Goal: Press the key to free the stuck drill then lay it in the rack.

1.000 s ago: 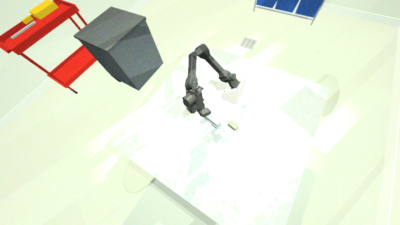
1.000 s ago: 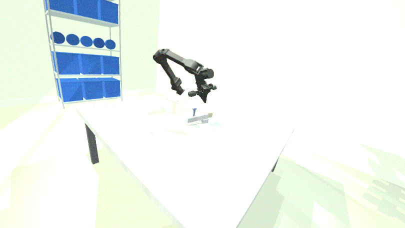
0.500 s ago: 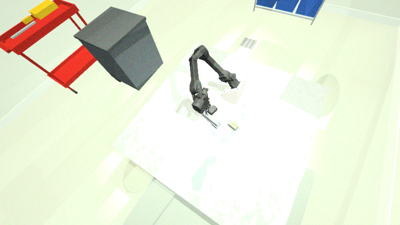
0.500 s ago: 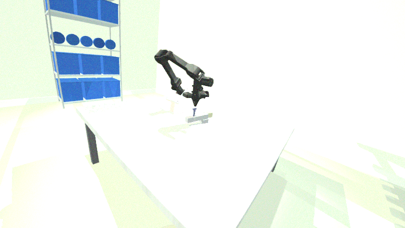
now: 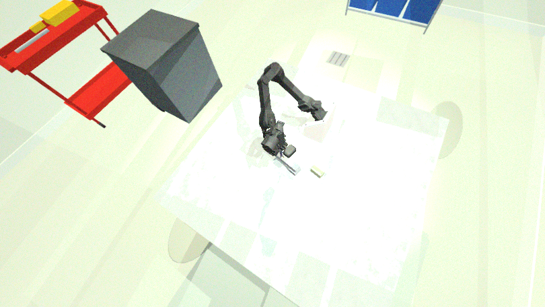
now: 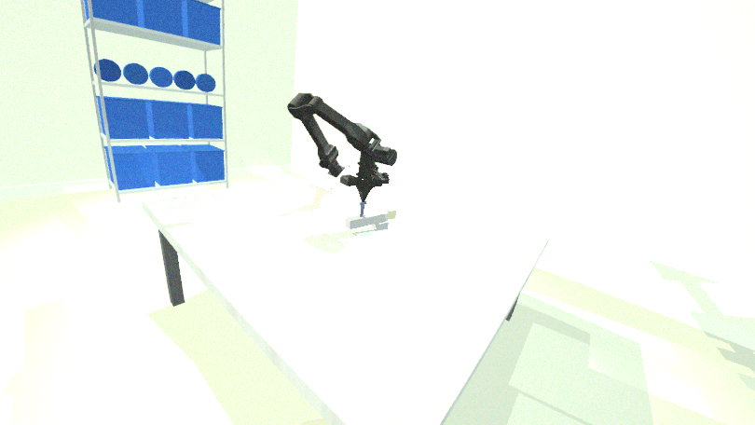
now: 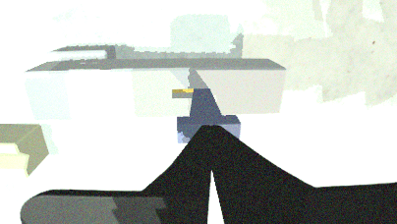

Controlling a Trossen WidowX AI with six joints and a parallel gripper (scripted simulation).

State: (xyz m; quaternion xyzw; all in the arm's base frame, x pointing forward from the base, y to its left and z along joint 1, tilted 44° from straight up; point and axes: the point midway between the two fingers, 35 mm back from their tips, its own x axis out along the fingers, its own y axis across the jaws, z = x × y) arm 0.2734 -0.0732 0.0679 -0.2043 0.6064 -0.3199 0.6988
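Now: gripper tip 30 mm above the small blue key. The rest, counted from my gripper tip: drill: 10 mm ahead, 60 mm to the left, 70 mm below; pale holder block: 10 mm ahead, 40 mm to the left, 80 mm below; olive block: 40 mm behind, 220 mm to the left, 100 mm below.
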